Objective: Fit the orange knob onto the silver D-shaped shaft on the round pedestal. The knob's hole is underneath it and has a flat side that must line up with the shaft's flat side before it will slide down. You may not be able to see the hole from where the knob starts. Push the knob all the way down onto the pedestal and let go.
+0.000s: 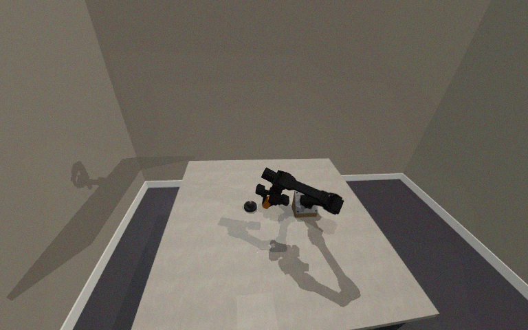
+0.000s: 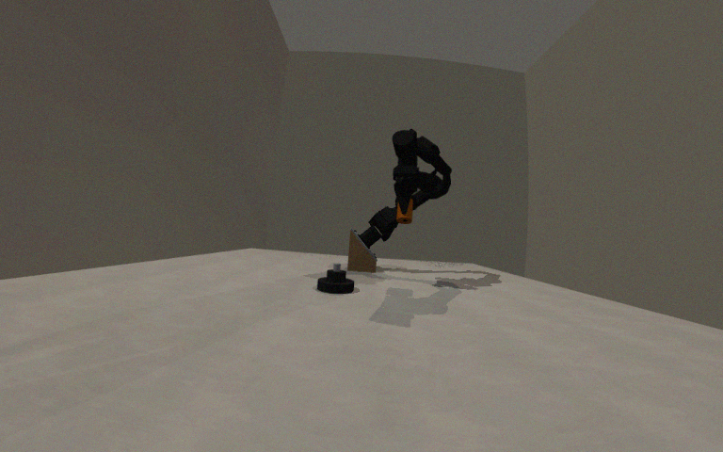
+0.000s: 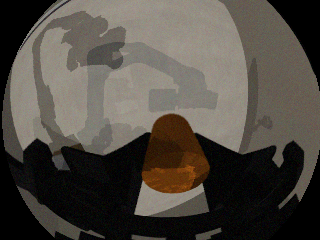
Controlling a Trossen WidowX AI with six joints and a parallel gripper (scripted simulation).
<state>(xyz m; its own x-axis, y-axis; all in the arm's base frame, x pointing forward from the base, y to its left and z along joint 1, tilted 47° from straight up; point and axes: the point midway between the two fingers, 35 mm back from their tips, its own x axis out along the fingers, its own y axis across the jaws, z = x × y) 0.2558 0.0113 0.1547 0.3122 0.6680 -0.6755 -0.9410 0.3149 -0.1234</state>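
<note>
Now: the orange knob 1 cm behind my gripper tip and 3 cm above it. Also, from my gripper tip: black round pedestal: 9 cm ahead, 15 cm to the right, 15 cm below.
</note>
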